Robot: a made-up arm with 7 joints. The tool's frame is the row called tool. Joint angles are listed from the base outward.
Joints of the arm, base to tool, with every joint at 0 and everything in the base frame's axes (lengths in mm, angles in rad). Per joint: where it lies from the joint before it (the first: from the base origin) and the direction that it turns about. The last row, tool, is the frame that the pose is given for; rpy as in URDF.
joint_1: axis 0 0 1 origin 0.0 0.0 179.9
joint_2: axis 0 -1 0 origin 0.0 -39.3 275.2
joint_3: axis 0 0 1 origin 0.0 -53.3 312.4
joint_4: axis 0 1 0 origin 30.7 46.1 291.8
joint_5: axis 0 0 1 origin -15.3 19.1 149.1
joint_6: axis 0 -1 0 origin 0.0 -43.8 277.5
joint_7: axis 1 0 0 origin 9.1 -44.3 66.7
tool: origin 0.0 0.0 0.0 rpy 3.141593 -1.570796 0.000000
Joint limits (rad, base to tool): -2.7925..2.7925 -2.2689..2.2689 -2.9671..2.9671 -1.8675..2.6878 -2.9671..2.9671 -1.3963..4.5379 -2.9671..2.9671
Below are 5 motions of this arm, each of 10 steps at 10 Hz.
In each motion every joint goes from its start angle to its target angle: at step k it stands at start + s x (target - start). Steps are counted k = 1, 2, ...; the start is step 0. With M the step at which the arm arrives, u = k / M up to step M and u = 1 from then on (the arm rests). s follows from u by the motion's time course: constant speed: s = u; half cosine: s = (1 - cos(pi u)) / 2; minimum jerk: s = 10 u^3 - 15 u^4 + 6 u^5.
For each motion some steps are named. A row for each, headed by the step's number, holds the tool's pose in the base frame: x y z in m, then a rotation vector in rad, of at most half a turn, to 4 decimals.
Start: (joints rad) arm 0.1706 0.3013 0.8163 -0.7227 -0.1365 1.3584 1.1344
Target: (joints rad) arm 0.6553 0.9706 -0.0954 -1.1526 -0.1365 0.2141 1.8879
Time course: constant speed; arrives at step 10
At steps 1, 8, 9, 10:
1: -0.4633 -0.4454 1.1791 0.7290 -0.2601 -0.9937
8: -0.6628 -0.5891 0.6800 0.7122 -0.3519 -0.7300
9: -0.6626 -0.5953 0.6058 0.7296 -0.3264 -0.6801
10: -0.6571 -0.5965 0.5349 0.7522 -0.2934 -0.6239

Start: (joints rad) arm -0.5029 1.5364 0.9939 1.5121 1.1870 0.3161 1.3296
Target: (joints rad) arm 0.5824 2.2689 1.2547 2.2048 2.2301 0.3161 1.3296
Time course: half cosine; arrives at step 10
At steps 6, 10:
6: -0.4266 0.2775 0.4026 -2.2968 -0.2625 -0.1363
10: -0.3496 0.1449 0.2997 -2.1423 -0.5335 0.2092

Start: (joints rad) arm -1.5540 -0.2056 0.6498 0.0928 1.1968 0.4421 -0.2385
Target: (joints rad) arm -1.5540 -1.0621 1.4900 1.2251 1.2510 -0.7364 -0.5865
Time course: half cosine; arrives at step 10
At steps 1, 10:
1: 0.0185 -0.3478 1.4881 -1.5965 -0.0512 -2.4192
10: 0.4238 -0.5680 0.8281 -0.7041 -0.8945 -0.5463

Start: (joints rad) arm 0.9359 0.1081 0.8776 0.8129 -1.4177 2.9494 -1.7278
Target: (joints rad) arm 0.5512 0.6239 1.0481 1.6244 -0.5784 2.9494 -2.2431
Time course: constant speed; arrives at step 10
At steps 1, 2, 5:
1: -0.1373 0.0544 1.3740 -1.4232 -0.9783 1.9332
2: -0.1650 0.0502 1.3558 -1.4055 -0.9711 1.9624
5: -0.2432 0.0534 1.2830 -1.3478 -0.8818 2.0306

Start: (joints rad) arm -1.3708 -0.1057 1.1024 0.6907 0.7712 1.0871 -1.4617
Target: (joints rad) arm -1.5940 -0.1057 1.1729 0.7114 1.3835 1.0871 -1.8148
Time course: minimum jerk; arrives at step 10
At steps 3, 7, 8, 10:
3: 0.2420 -0.2439 1.3821 1.2182 0.5669 2.1231
7: 0.2492 -0.2535 1.3561 1.0925 0.4997 2.2758
8: 0.2503 -0.2540 1.3527 1.0691 0.4847 2.2981
10: 0.2508 -0.2541 1.3510 1.0558 0.4759 2.3102

